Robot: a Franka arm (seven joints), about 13 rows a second.
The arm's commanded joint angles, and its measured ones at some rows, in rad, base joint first. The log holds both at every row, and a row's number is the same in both.
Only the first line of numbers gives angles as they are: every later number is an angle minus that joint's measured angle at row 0.
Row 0, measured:
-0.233, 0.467, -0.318, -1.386, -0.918, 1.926, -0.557
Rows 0 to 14, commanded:
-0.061, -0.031, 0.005, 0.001, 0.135, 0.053, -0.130
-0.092, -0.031, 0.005, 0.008, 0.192, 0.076, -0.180
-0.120, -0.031, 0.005, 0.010, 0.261, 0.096, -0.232
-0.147, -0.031, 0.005, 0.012, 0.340, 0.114, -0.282
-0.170, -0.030, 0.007, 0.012, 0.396, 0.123, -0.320
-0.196, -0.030, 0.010, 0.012, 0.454, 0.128, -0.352
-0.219, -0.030, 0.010, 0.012, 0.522, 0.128, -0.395
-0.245, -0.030, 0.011, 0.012, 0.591, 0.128, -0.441
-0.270, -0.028, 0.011, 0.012, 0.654, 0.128, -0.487
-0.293, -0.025, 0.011, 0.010, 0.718, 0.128, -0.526
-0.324, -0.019, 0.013, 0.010, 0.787, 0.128, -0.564
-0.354, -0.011, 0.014, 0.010, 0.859, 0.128, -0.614
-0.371, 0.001, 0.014, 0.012, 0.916, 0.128, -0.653
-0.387, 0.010, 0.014, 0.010, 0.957, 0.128, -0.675
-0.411, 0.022, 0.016, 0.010, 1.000, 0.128, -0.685
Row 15, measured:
-0.375, -0.001, 0.003, 0.000, 0.926, 0.121, -0.649
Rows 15 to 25, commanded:
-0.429, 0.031, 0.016, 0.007, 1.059, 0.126, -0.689
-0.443, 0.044, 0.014, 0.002, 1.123, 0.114, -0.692
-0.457, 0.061, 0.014, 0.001, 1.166, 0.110, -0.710
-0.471, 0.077, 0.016, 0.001, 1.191, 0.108, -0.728
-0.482, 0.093, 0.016, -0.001, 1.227, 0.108, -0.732
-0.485, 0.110, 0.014, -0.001, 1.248, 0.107, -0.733
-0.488, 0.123, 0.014, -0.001, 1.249, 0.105, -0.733
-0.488, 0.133, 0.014, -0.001, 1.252, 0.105, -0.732
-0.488, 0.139, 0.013, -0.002, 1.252, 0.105, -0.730
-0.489, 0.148, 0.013, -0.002, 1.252, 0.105, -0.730
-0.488, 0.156, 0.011, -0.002, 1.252, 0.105, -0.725
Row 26, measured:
-0.480, 0.147, 0.008, -0.013, 1.222, 0.117, -0.714
